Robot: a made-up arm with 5 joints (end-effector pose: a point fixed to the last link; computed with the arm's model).
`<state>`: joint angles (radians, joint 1 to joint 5).
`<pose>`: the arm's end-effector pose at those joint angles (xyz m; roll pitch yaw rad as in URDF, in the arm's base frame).
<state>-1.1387 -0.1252 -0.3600 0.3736 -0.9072</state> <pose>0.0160 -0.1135 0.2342 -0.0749 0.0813 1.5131</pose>
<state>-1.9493 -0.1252 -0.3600 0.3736 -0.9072</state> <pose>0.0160 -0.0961 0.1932 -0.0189 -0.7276 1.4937</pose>
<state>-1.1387 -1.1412 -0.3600 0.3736 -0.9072</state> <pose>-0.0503 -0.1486 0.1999 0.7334 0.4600 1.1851</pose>
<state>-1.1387 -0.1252 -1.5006 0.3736 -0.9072</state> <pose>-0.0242 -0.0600 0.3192 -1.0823 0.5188 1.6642</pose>
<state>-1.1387 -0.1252 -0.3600 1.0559 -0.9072</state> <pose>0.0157 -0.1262 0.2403 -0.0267 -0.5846 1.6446</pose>
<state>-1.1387 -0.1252 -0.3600 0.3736 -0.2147</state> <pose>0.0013 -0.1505 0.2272 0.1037 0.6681 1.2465</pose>
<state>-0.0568 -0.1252 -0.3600 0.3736 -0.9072</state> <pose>0.0160 -0.0833 0.2840 -0.2027 1.1596 1.4265</pose>
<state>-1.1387 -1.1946 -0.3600 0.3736 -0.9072</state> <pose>-0.0547 -0.1494 0.2001 0.7759 0.4857 1.1769</pose>
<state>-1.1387 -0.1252 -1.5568 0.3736 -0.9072</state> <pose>-0.0287 -0.0573 0.3213 -1.1361 0.5420 1.6585</pose>
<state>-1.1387 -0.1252 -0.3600 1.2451 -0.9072</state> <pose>0.0160 -0.1302 0.2404 -0.0302 -0.7698 1.6854</pose>
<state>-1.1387 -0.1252 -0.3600 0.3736 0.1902</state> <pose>-0.0123 -0.1688 0.2344 0.1382 1.0246 1.0809</pose>
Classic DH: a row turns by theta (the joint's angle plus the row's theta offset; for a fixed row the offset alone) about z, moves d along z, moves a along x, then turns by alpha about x. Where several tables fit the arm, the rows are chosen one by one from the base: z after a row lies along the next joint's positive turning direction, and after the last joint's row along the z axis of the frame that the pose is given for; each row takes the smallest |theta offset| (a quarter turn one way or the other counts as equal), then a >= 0, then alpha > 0; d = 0 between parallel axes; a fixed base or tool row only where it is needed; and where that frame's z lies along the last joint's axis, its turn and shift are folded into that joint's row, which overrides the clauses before.
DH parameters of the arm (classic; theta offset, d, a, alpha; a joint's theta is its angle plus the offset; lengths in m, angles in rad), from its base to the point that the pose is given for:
base (fixed): -1.5708 0.234 0.057 1.5708
joint 1: 0.12 0.0702 -0.0072 -1.7474
joint 2: 0.3724 -0.0066 0.0131 -2.6053
joint 3: 0.3873 -0.0637 0.0587 1.2477
joint 4: -0.4548 0.0197 -0.0558 -2.5539
joint 5: -1.007 -0.084 0.0333 1.9569
tool (fixed): 0.4371 -0.0533 0 0

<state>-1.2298 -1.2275 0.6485 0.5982 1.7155</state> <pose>-0.1351 -0.1853 0.2907 -2.9997 -0.6380 2.4741</pose>
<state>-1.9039 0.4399 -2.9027 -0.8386 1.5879</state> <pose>-0.0868 -0.0396 0.1882 1.1663 0.4087 -1.5579</pose>
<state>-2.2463 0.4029 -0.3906 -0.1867 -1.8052</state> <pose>0.0051 -0.0874 0.2720 -1.6108 -0.7447 2.4394</pose>
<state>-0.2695 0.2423 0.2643 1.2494 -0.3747</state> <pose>0.0044 -0.1533 0.2549 0.4347 0.3296 1.4044</pose>
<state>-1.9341 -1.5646 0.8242 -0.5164 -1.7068</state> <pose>-0.1627 -0.0313 0.1979 2.1523 -0.0128 1.0490</pose>
